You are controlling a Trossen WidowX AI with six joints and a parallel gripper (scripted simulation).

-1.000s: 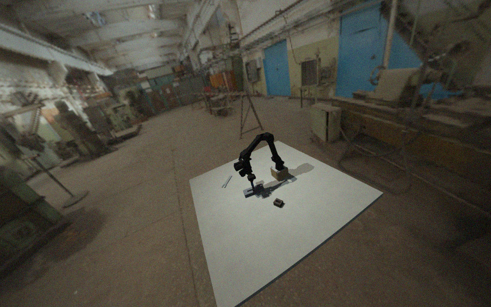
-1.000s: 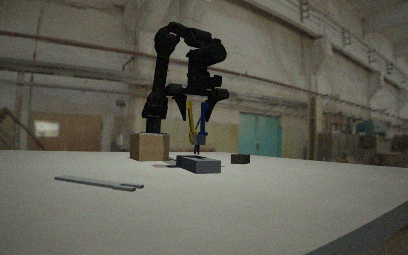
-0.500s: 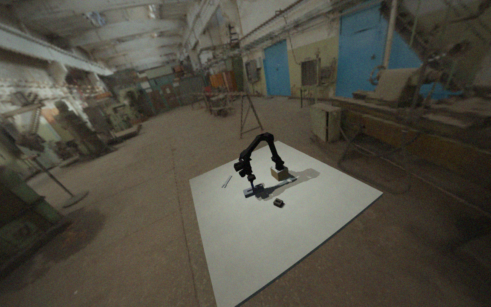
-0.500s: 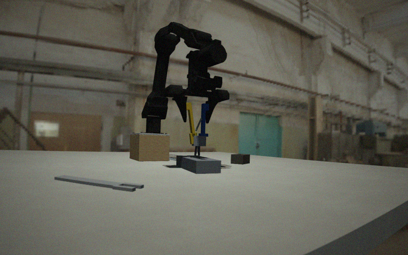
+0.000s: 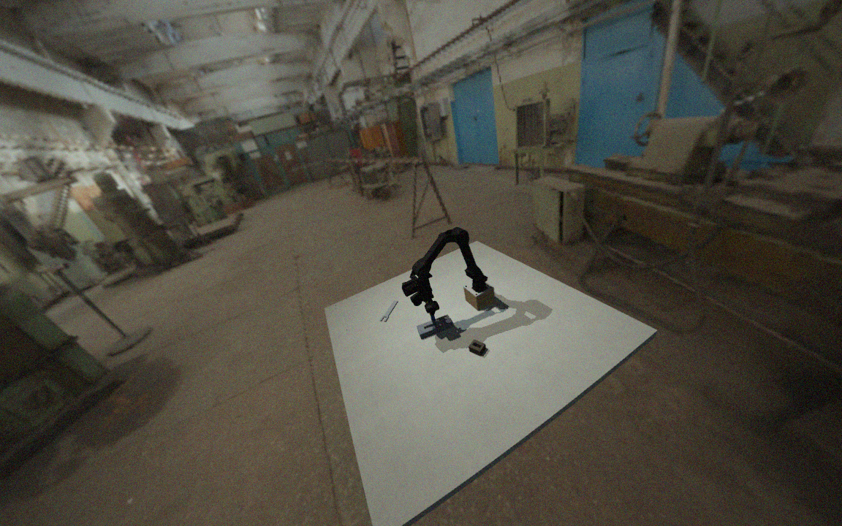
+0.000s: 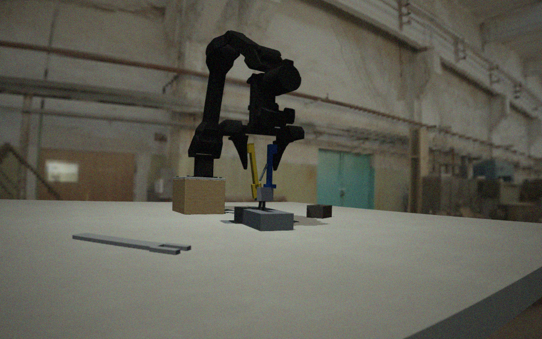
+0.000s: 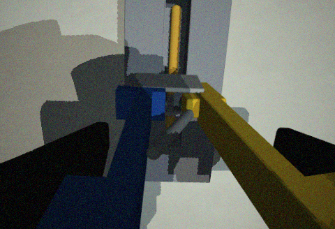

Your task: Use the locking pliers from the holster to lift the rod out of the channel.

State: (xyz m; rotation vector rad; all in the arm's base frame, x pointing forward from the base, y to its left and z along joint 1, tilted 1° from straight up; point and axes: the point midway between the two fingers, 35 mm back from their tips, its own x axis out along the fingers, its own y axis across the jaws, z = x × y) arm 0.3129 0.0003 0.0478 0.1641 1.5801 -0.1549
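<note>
Right now my gripper tip is 100 mm above the grey channel block. Also, from my gripper tip: dark holster 80 mm behind, 250 mm to the left, 110 mm below; then flat grey forked bar 170 mm ahead, 300 mm to the right, 120 mm below.
</note>
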